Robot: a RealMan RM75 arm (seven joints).
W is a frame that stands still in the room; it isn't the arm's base.
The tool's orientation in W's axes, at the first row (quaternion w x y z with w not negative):
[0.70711 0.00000 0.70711 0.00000]
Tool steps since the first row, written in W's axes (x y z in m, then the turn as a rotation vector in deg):
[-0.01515 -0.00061 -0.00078 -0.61 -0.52 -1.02]
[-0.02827 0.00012 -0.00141 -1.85 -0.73 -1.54]
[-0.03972 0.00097 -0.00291 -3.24 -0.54 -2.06]
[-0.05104 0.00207 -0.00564 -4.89 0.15 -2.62]
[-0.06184 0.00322 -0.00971 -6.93 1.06 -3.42]
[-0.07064 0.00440 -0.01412 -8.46 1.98 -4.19]
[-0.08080 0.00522 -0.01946 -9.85 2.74 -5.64]
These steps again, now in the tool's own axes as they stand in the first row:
[0.00078 -0.00061 -0.01515 1.02 -0.52 -0.61]
[0.00141 0.00012 -0.02827 1.54 -0.73 -1.85]
[0.00291 0.00097 -0.03972 2.06 -0.54 -3.24]
[0.00564 0.00207 -0.05104 2.62 0.15 -4.89]
[0.00971 0.00322 -0.06184 3.42 1.06 -6.93]
[0.01412 0.00440 -0.07064 4.19 1.98 -8.46]
[0.01946 0.00522 -0.08080 5.64 2.74 -9.85]

